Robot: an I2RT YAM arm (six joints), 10 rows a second.
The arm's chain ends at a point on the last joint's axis. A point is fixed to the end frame.
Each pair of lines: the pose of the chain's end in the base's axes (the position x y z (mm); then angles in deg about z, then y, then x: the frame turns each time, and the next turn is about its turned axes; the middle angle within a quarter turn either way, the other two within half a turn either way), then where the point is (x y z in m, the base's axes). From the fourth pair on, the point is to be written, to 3 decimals.
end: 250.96, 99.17, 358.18, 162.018, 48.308, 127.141
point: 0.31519 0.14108 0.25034
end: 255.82, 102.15, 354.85, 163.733, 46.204, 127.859
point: 0.31507 0.14563 0.24480
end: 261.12, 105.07, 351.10, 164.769, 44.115, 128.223
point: 0.31574 0.14994 0.23923
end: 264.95, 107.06, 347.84, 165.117, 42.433, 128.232
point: 0.316 0.153 0.235
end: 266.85, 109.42, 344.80, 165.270, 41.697, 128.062
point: 0.316 0.156 0.231
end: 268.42, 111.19, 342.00, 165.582, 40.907, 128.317
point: 0.316 0.158 0.228
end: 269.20, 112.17, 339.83, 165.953, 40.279, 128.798
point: 0.316 0.159 0.225
